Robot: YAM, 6 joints.
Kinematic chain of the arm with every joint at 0, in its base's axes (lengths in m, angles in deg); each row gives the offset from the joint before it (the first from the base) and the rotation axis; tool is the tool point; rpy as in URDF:
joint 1: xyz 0 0 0.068 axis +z
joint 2: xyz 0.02 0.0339 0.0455 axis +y
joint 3: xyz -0.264 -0.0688 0 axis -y
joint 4: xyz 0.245 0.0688 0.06 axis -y
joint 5: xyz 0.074 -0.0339 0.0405 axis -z
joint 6: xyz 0.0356 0 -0.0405 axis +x
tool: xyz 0 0 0 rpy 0 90 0
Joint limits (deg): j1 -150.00..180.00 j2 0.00..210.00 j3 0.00..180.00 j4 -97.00..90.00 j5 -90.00..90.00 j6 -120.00..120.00
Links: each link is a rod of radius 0.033 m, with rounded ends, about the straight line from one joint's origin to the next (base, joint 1, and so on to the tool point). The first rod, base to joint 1, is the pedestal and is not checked.
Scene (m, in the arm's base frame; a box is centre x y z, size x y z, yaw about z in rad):
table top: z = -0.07
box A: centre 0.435 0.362 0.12 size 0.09 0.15 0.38 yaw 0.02
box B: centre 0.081 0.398 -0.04 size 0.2 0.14 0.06 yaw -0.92
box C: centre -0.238 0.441 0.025 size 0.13 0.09 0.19 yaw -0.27
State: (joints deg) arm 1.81 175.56 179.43 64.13 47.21 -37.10
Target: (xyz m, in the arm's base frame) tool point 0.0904 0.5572 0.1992
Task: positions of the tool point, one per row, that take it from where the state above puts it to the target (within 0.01 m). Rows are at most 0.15 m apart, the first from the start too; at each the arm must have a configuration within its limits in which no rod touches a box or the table.
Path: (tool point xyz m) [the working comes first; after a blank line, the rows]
Joints at the target: 83.39 187.60 180.00 79.02 46.09 -37.10
Straight joint move there: touches box A.

1: 0.5027 0.0806 0.3917
2: 0.4197 0.1440 0.4675
3: 0.3241 0.1758 0.5277
4: 0.2989 0.2580 0.5000
5: 0.2516 0.3345 0.4705
6: 0.1841 0.3996 0.4393
7: 0.0997 0.4476 0.4067
8: 0.1005 0.4919 0.3451
9: 0.0973 0.5291 0.2759
10: 0.0904 0.5572 0.1992

